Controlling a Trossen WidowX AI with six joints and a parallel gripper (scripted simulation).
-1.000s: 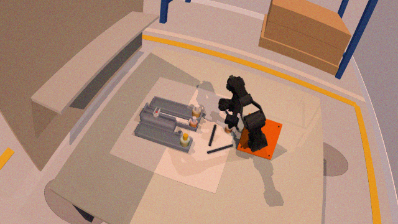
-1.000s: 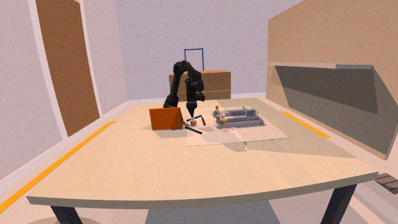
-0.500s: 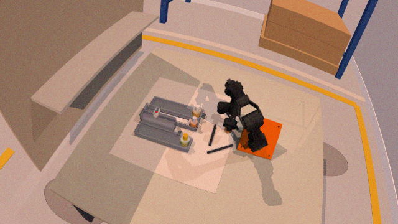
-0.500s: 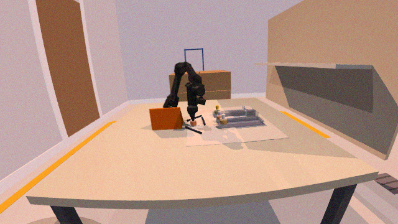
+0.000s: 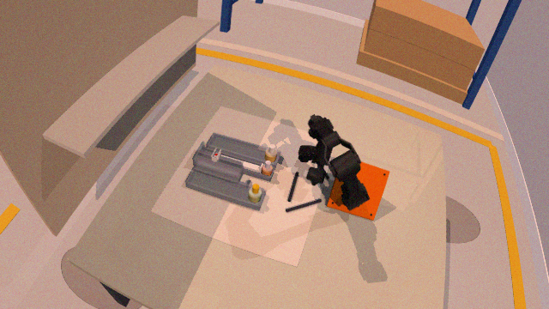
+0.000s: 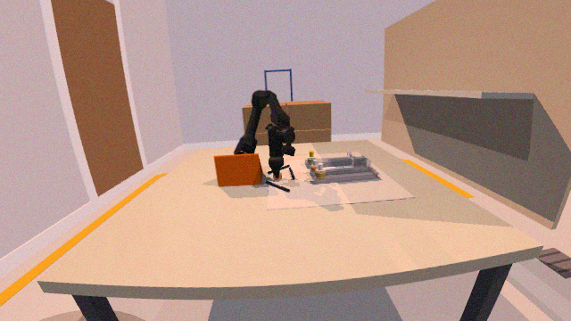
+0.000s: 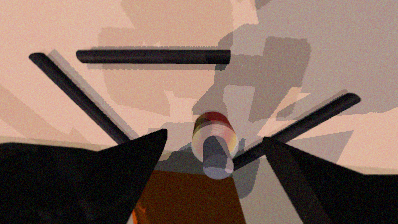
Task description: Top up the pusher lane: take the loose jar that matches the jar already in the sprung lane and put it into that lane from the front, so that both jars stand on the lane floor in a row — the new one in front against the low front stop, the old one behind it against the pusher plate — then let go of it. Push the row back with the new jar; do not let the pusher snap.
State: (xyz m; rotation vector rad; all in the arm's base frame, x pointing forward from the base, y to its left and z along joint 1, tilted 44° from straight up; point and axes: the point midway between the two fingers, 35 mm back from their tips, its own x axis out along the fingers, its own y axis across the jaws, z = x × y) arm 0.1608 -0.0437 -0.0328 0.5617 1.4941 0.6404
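Right now my gripper tip is 32 cm short of the grey lane unit, 9 cm to the right of it and 1 cm above it.
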